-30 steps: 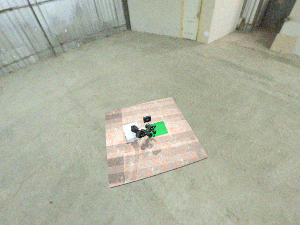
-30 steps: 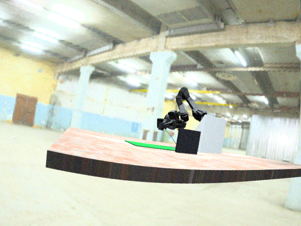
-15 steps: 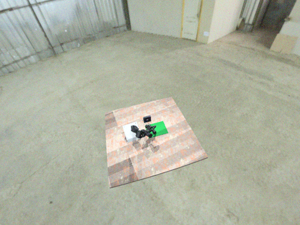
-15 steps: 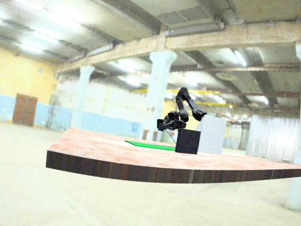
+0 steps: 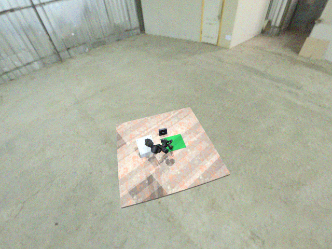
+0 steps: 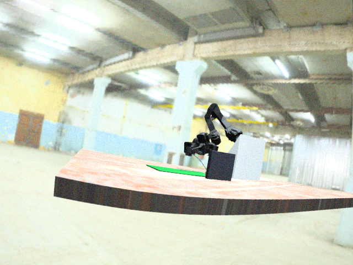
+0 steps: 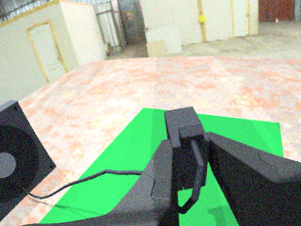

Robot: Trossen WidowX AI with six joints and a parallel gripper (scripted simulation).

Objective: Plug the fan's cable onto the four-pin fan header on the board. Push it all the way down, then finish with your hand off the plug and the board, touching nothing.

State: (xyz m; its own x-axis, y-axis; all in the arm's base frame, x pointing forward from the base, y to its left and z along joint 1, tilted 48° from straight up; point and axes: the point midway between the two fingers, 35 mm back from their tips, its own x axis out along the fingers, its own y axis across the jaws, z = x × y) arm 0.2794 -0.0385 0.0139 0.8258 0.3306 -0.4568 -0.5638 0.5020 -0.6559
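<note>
Now: the green board 30 mm ahead of my gripper tip, 40 mm to the left of it and 130 mm below it. From my gripper tip the other things lie so: dark fan plug 10 mm below; white fan header 70 mm behind, 90 mm to the left, 110 mm below; black fan 70 mm behind, 220 mm to the left, 50 mm below.
</note>
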